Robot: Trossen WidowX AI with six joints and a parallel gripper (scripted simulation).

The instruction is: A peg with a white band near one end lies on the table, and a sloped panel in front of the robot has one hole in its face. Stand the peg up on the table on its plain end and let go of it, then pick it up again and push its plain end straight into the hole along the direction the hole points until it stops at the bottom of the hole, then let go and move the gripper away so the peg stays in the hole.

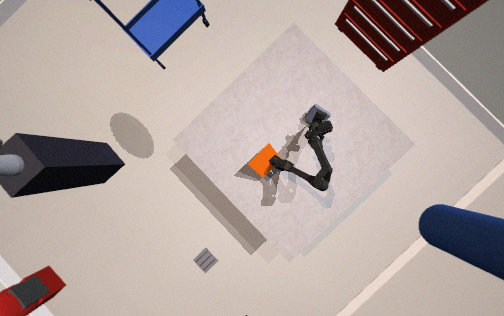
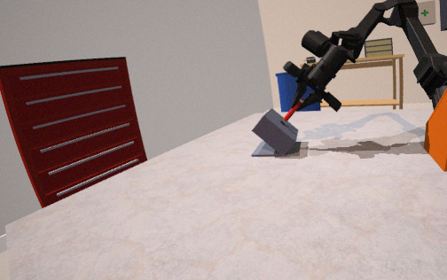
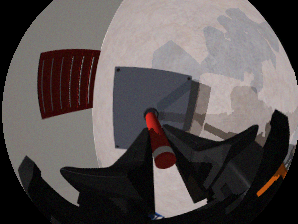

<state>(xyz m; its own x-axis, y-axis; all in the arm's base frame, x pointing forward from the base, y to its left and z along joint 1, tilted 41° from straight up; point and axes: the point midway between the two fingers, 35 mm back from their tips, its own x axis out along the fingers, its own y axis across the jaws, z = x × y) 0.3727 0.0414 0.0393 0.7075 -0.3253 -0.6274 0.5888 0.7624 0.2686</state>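
My gripper tip is 50 mm short of the grey sloped panel, 20 mm to the right of it and 60 mm above it. The rest, counted from my gripper tip: red peg: 10 mm behind, 10 mm above.
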